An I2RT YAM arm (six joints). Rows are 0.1 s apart.
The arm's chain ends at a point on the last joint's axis. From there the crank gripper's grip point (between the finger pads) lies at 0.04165 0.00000 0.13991 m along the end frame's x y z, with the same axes.
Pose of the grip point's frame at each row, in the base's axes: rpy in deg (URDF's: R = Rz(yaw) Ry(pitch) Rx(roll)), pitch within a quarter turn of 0, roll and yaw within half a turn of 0; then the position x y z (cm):
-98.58, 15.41, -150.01, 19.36, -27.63, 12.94
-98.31, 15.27, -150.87, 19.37, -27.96, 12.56
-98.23, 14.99, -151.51, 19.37, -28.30, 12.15
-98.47, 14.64, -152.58, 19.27, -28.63, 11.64
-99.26, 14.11, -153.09, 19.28, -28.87, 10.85
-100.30, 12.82, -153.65, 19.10, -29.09, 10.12
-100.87, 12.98, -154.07, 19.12, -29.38, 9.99
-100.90, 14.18, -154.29, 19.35, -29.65, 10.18
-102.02, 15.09, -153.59, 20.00, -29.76, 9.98
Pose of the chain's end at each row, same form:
-98.58, 15.41, -150.01, 15.44, -13.92, 16.06
-98.31, 15.27, -150.87, 15.68, -14.17, 15.61
-98.23, 14.99, -151.51, 15.85, -14.46, 15.16
-98.47, 14.64, -152.58, 16.01, -14.73, 14.69
-99.26, 14.11, -153.09, 16.14, -14.98, 14.05
-100.30, 12.82, -153.65, 16.13, -15.20, 13.48
-100.87, 12.98, -154.07, 16.23, -15.51, 13.50
-100.90, 14.18, -154.29, 16.44, -15.80, 13.77
-102.02, 15.09, -153.59, 16.84, -16.05, 13.88

